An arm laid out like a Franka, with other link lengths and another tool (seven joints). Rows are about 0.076 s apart.
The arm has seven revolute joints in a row. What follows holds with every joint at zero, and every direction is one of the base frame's.
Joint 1 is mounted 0.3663 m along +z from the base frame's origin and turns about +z.
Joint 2 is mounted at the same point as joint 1 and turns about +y.
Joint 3 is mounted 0.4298 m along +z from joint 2 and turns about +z.
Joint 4 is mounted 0.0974 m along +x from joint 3 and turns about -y.
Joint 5 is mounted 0.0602 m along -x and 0.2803 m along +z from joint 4 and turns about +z.
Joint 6 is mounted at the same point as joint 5 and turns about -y.
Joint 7 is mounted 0.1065 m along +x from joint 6 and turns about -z.
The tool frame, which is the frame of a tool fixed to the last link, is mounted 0.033 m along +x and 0.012 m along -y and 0.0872 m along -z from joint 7; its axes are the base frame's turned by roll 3.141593, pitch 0.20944 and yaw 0.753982 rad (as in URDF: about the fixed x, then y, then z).
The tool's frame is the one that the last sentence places.
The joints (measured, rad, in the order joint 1, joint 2, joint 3, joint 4, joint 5, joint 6, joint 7), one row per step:
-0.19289 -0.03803 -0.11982 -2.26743 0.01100 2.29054 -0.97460
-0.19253 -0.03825 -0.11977 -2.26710 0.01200 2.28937 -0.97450
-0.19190 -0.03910 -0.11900 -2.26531 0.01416 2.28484 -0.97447
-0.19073 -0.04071 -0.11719 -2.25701 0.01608 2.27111 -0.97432
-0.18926 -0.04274 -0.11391 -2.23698 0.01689 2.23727 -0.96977
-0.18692 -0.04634 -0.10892 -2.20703 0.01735 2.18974 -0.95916
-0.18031 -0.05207 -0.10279 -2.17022 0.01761 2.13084 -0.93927
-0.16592 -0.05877 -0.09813 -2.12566 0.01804 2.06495 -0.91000
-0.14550 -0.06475 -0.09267 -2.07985 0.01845 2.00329 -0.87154
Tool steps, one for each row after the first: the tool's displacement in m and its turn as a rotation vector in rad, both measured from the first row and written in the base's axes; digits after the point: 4 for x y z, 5 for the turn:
0.0000 0.0002 0.0001 0.00098 0.00034 -0.00029
0.0000 0.0008 0.0006 0.00330 0.00159 -0.00018
0.0006 0.0021 0.0028 0.00615 0.00470 0.00168
0.0020 0.0039 0.0071 0.01097 0.01561 0.00189
0.0040 0.0067 0.0144 0.01652 0.02871 -0.00092
0.0061 0.0120 0.0240 0.02281 0.04428 -0.00727
0.0088 0.0199 0.0365 0.02854 0.05845 -0.01661
0.0122 0.0308 0.0499 0.03227 0.06847 -0.02832

